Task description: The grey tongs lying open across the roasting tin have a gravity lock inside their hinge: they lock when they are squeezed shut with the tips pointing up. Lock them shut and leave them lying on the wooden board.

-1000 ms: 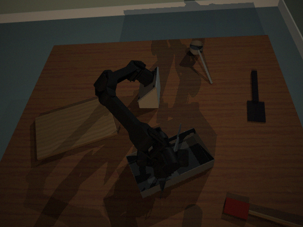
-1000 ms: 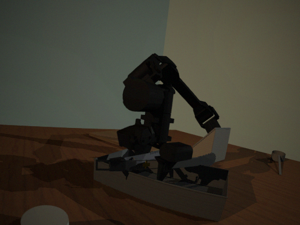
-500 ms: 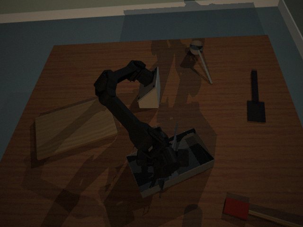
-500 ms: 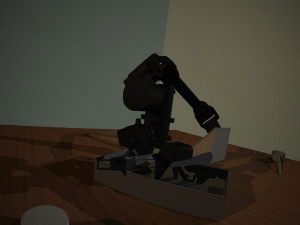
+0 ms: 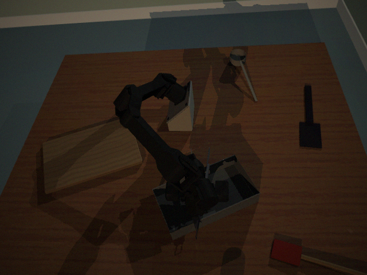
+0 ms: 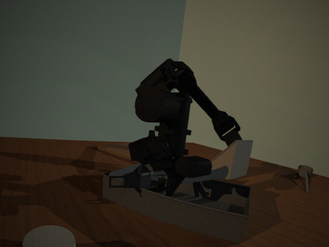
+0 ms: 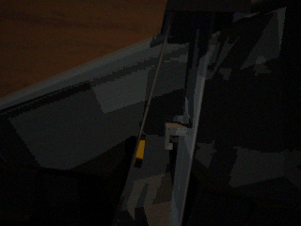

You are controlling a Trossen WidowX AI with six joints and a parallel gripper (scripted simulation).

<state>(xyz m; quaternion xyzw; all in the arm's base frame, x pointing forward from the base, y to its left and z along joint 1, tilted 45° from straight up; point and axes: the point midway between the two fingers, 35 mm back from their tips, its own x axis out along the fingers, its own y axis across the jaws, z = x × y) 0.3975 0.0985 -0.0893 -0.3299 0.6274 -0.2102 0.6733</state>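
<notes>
Now: the roasting tin 30 mm behind my gripper tip and 20 mm to the left of it. Round my gripper tip: wooden board: 160 mm behind, 450 mm to the right, 20 mm below; pale round thing: 240 mm ahead, 130 mm to the left, 10 mm below; black spatula: 430 mm behind, 360 mm to the left, 30 mm below.
</notes>
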